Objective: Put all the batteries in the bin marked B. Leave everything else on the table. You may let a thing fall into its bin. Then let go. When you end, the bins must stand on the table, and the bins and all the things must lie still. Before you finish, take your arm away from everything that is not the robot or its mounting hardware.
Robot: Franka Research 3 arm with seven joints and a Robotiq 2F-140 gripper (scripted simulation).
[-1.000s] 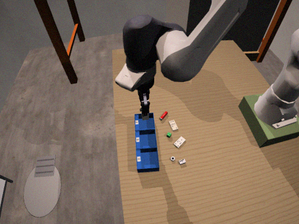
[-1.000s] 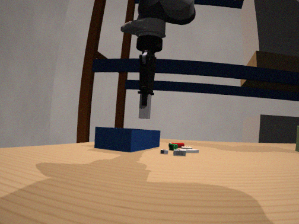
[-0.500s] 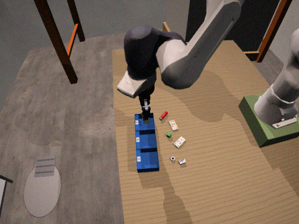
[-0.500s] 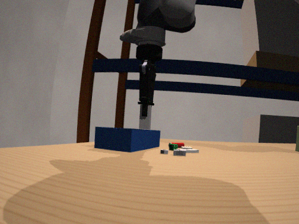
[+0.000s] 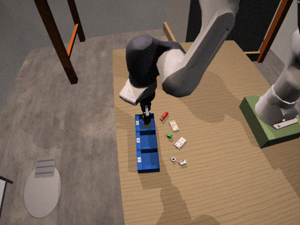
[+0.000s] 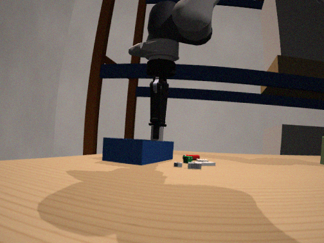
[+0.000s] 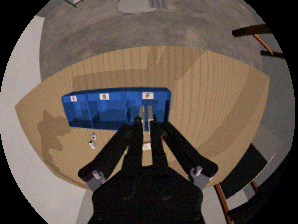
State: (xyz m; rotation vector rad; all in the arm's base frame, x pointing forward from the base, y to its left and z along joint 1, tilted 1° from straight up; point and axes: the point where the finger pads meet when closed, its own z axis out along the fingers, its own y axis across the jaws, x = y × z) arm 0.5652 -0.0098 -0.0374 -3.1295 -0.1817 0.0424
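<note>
Right now the blue bin is 1 cm ahead of my hand, 8 cm to the left of it and 3 cm below it. Also, from my hand: grey ring (10 cm behind, 16 cm to the left, 5 cm below); red battery (8 cm behind, 5 cm to the right, 4 cm below); green cube (9 cm behind, 5 cm to the left, 4 cm below).
</note>
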